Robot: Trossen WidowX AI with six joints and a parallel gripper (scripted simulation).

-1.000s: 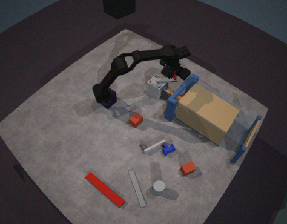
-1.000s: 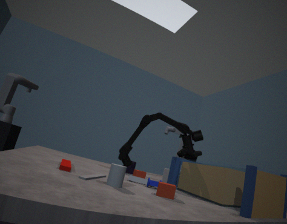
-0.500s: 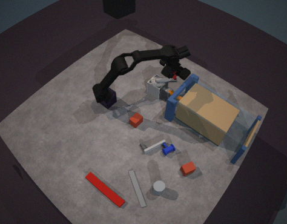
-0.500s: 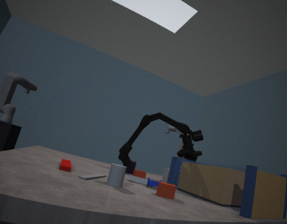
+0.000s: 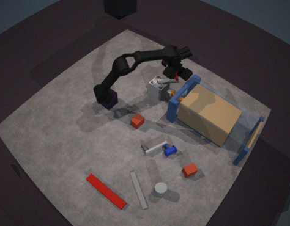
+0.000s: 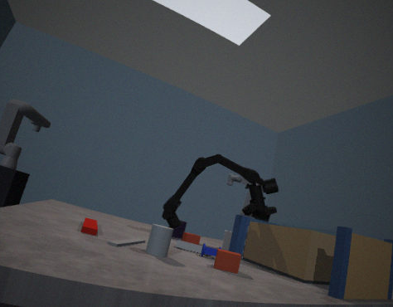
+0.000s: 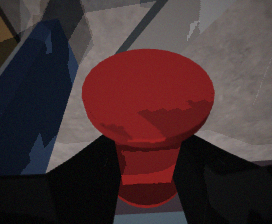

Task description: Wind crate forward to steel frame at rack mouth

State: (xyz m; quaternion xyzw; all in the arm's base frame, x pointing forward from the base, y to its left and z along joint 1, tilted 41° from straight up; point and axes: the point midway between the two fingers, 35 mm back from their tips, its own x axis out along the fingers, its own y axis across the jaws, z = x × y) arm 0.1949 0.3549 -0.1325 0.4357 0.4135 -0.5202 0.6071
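My gripper tip is 50 mm to the left of the winch handle with red knob, 30 mm above it and 20 mm past it. Round my gripper tip: blue t-shaped piece (340 mm to the right, 250 mm ahead, 120 mm below); then grey strip (600 mm to the right, 310 mm ahead, 130 mm below); then grey winch (110 mm to the right, 100 mm below, 80 mm behind).
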